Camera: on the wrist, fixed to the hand. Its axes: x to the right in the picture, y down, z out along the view.
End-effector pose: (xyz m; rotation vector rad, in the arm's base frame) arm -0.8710 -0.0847 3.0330 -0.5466 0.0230 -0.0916
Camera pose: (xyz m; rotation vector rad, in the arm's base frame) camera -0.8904 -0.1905 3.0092 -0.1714 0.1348 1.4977
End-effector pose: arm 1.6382 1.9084 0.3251 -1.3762 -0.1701 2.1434
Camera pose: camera 1.7386 1.9536 0.3295 0.6828 -0.9687 -2.2015
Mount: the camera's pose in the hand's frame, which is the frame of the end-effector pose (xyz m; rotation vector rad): -0.0095 -0.0792 -0.0760 0.2480 -0.3047 1.5695
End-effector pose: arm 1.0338 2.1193 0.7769 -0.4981 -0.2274 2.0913
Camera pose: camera 1.1320 2.1516 0.7387 0.0999 -0.2951 -2.5876
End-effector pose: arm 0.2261 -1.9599 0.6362 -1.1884 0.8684 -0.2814
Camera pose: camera 0.1844 -2.0369 0.7030 -0.0711 1.1935 1.0111
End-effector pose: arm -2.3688 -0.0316 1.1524 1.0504 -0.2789 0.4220
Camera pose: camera -2.3388 -0.0005 1.0510 0.9514 -1.3658 1.7258
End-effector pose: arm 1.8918 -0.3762 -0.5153 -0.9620 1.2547 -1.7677
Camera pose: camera 1.8166 -0.3190 -0.4587 0.0677 0.9986 -0.4553
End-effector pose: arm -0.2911 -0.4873 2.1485 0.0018 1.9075 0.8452
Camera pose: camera -0.3191 -0.5924 2.1310 1.8316 1.4322 1.4109
